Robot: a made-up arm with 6 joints.
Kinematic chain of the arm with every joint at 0, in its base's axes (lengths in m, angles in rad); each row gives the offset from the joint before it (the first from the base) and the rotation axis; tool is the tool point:
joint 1: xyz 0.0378 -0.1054 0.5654 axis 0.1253 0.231 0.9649
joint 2: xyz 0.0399 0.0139 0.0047 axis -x
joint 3: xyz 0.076 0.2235 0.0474 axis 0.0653 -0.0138 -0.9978
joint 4: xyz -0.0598 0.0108 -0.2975 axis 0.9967 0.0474 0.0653
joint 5: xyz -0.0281 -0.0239 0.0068 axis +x
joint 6: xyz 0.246 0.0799 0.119 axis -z
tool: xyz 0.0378 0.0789 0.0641
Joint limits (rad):
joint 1: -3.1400..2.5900
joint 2: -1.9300..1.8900
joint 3: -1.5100..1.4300
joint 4: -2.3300..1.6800
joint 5: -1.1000..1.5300
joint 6: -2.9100..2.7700
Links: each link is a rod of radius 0.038 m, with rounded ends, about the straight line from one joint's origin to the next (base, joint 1, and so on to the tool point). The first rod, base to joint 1, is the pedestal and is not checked.
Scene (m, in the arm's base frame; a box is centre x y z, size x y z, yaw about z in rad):
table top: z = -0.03
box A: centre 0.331 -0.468 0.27 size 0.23 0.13 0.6 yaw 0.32
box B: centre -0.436 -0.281 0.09 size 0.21 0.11 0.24 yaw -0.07
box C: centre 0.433 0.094 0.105 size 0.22 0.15 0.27 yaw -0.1
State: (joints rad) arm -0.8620 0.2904 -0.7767 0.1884 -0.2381 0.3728
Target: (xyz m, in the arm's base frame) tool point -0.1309 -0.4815 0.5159
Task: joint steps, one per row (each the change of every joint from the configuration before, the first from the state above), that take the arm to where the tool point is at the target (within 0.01 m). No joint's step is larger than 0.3 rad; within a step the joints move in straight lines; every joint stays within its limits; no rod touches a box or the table.
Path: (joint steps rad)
1: -0.1361 0.1954 -0.1222 -0.0289 0.0486 -0.2762
2: -0.1361 0.1954 -0.1222 -0.0289 0.0486 -0.2762
3: -0.1360 0.1955 -0.1223 -0.0289 0.0486 -0.2762
4: -0.1361 0.1954 -0.1222 -0.0289 0.0486 -0.2762
5: -0.1361 0.1954 -0.1222 -0.0289 0.0486 -0.2762
6: -0.1361 0.1954 -0.1222 -0.0289 0.0486 -0.2762
7: -0.0833 -0.0869 0.2080 0.0948 0.0564 0.2645
8: -0.0833 -0.0870 0.2081 0.0949 0.0565 0.2645
9: -0.0833 -0.0870 0.2080 0.0948 0.0564 0.2645
10: -0.0833 -0.0870 0.2080 0.0949 0.0564 0.2645
11: -0.0833 -0.0870 0.2081 0.0948 0.0565 0.2645
12: -0.0593 0.1126 0.1115 0.1019 -0.0478 0.1545
13: -0.0592 0.1126 0.1115 0.1019 -0.0478 0.1544

